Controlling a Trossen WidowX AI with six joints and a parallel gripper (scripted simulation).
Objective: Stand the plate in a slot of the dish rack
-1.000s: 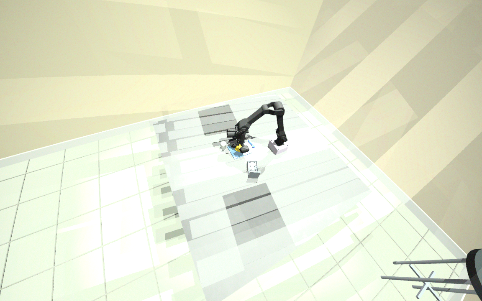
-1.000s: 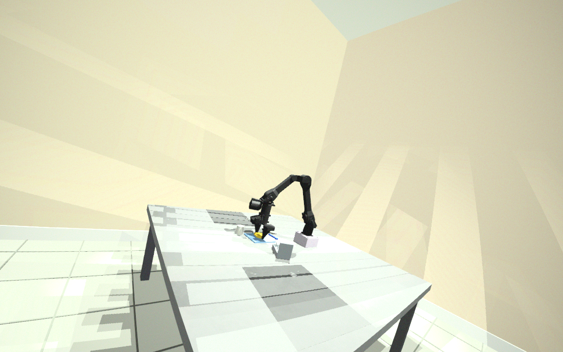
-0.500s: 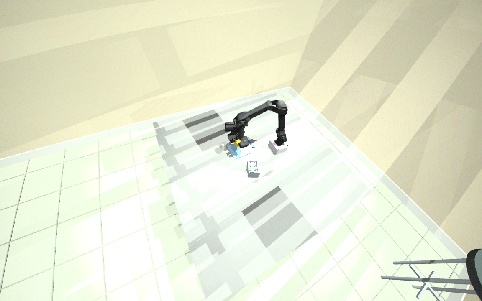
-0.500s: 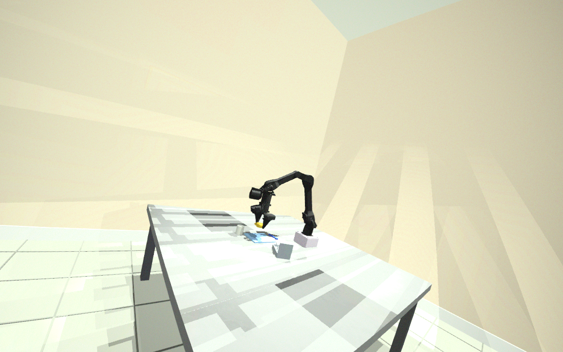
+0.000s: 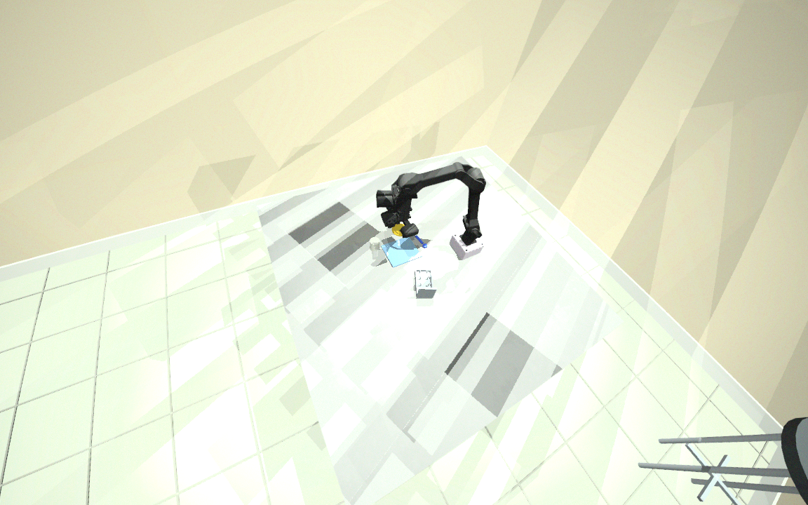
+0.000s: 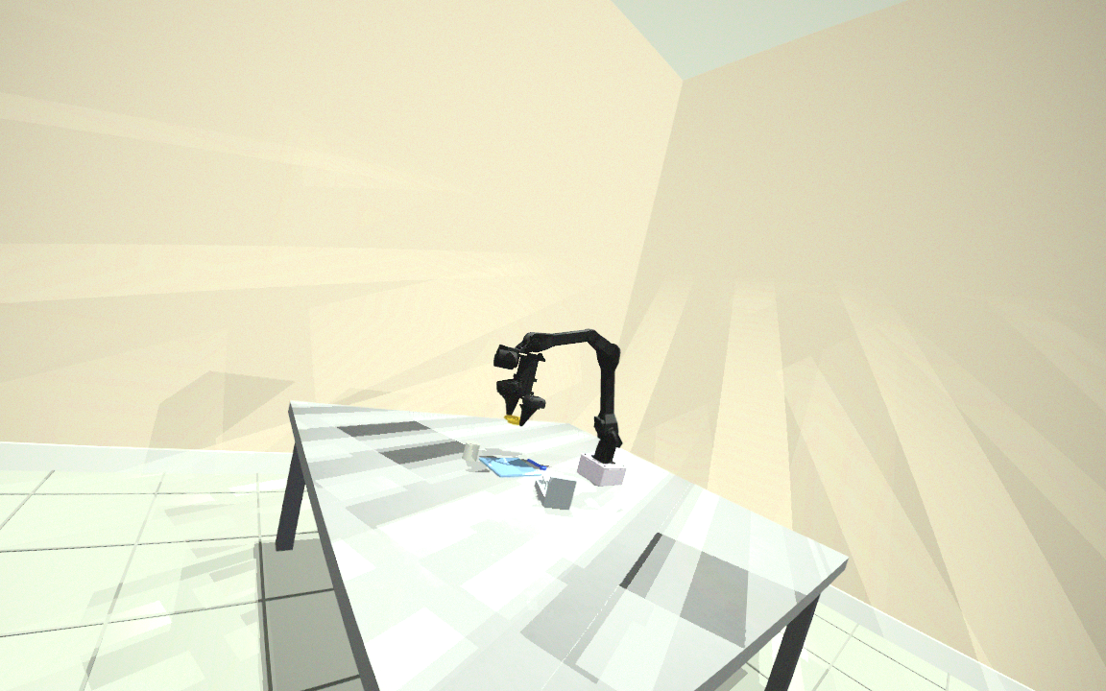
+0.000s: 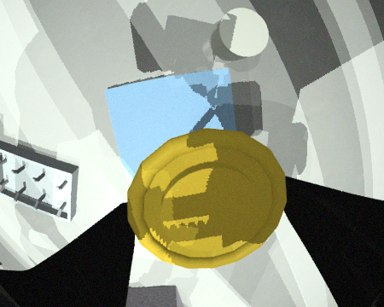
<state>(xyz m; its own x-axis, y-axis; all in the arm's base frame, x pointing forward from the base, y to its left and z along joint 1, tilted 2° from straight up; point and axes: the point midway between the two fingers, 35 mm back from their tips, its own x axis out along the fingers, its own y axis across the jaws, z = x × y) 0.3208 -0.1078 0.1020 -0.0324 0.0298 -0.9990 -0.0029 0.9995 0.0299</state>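
The grey dish rack is 21 cm to the left of my gripper tip, 12 cm below it and 3 cm behind it. From my gripper tip the other things lie so: blue utensil (14 cm below, 13 cm behind); then yellow plate (1 cm above).
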